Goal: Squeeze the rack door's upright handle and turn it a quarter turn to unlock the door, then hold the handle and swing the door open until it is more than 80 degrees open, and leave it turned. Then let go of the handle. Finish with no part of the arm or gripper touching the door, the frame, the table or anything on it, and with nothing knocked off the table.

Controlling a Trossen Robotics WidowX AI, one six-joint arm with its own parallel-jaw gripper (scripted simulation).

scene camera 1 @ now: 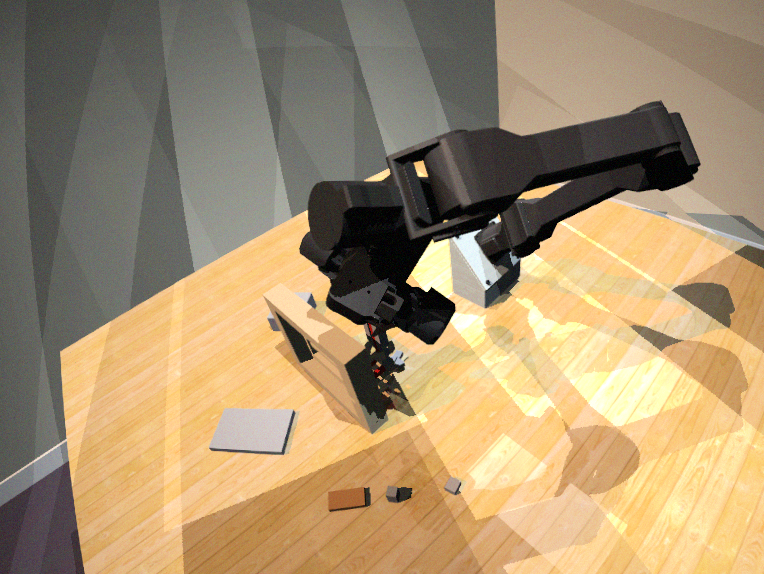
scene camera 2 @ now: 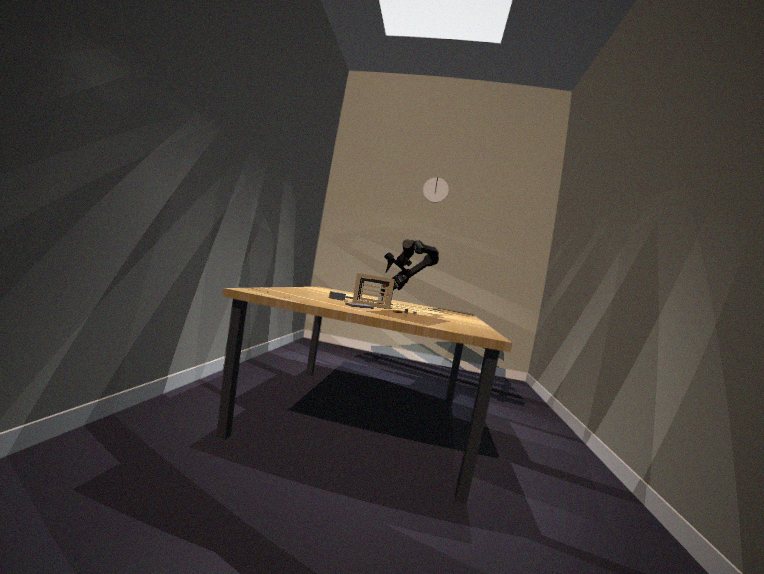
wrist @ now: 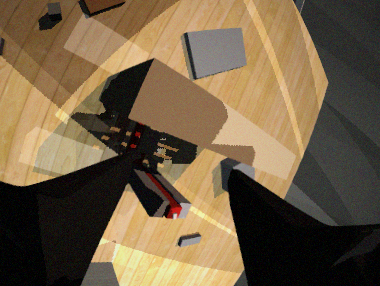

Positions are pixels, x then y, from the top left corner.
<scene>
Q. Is my gripper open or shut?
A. Open.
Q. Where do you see a rack frame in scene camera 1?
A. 361, 397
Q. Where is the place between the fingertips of my gripper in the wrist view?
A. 181, 169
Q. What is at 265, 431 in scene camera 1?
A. A flat grey plate.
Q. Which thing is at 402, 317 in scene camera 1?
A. My gripper.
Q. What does my gripper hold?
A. Nothing.
</scene>
